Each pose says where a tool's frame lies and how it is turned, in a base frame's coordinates. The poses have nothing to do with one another.
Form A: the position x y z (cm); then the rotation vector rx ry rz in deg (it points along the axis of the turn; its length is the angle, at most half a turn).
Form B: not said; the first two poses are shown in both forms.
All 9 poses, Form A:
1: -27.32, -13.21, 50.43, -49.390, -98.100, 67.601
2: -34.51, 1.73, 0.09, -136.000, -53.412, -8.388
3: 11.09, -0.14, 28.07, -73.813, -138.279, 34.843
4: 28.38, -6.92, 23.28, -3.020, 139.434, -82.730
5: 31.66, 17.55, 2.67, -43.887, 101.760, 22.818
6: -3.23, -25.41, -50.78, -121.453, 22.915, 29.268
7: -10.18, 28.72, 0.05, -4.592, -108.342, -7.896
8: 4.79, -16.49, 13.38, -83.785, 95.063, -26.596
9: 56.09, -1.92, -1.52, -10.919, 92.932, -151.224
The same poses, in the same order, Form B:
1: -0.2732, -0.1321, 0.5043, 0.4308, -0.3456, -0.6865, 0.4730
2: -0.3451, 0.0173, 0.0009, 0.2894, -0.8895, -0.3493, -0.0549
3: 0.1109, -0.0014, 0.2807, 0.1687, -0.4531, -0.8488, 0.2139
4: 0.2838, -0.0692, 0.2328, 0.1551, -0.0184, 0.8495, -0.5040
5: 0.3166, 0.1755, 0.0267, 0.5509, -0.3237, 0.7506, 0.1683
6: -0.0323, -0.2541, -0.5078, 0.4461, -0.8558, 0.1615, 0.2062
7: -0.1018, 0.2872, 0.0005, 0.5826, -0.0343, -0.8099, -0.0590
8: 0.0479, -0.1649, 0.1338, 0.4268, -0.5852, 0.6640, -0.1858
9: 0.5609, -0.0192, -0.0152, 0.0189, -0.0614, 0.5225, -0.8502
